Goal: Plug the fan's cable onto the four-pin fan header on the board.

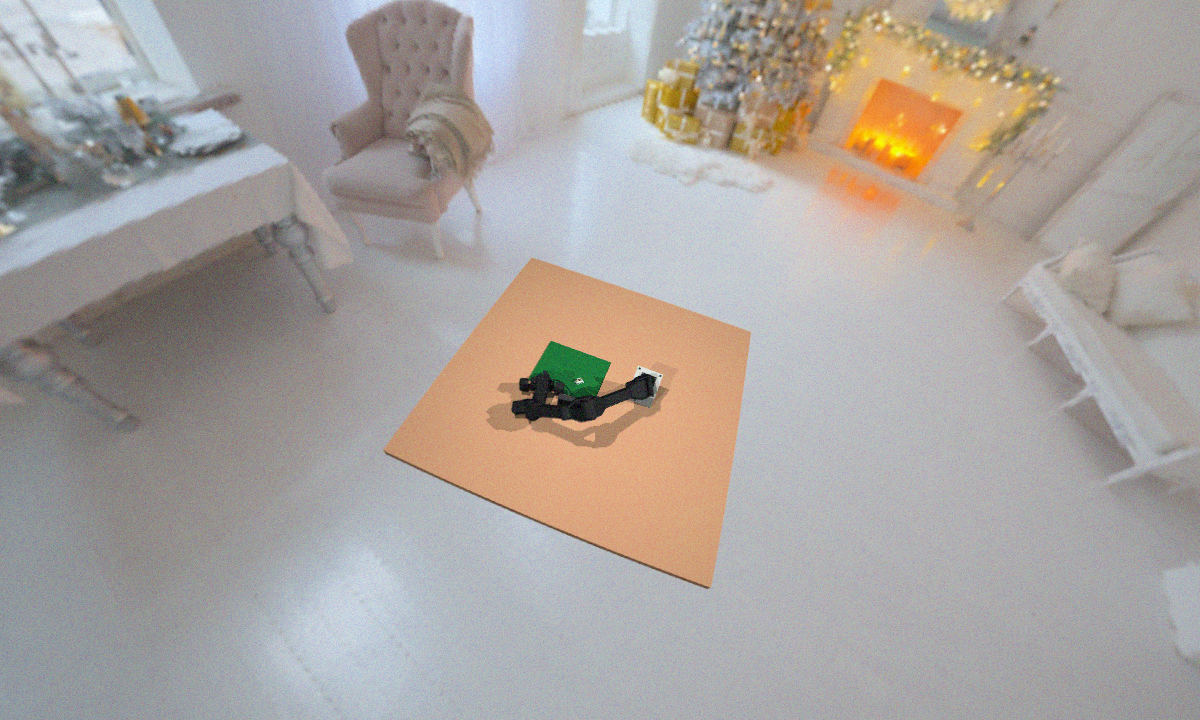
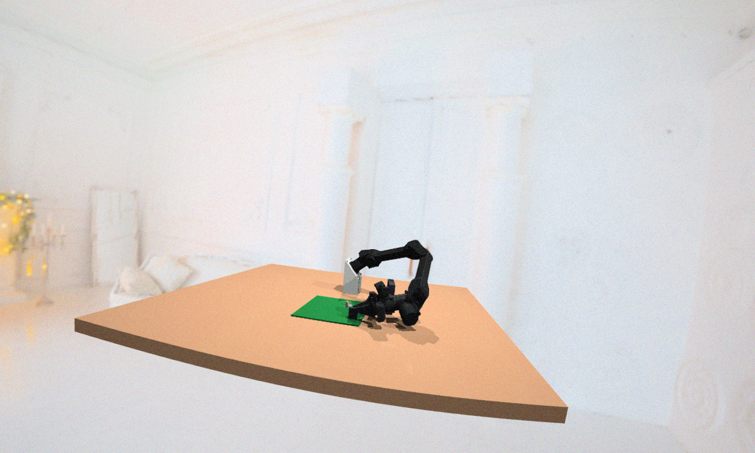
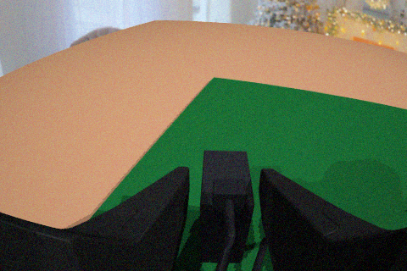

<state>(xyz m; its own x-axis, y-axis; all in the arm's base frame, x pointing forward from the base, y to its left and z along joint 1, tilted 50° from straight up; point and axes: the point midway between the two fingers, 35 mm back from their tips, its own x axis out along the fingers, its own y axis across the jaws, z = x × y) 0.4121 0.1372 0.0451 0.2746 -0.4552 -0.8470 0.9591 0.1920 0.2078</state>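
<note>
Right now my gripper tip is 2 cm above the dark plug. Round my gripper tip: green board 9 cm to the right, 9 cm behind, 5 cm below; black fan 18 cm behind, 11 cm to the left, 2 cm above.
</note>
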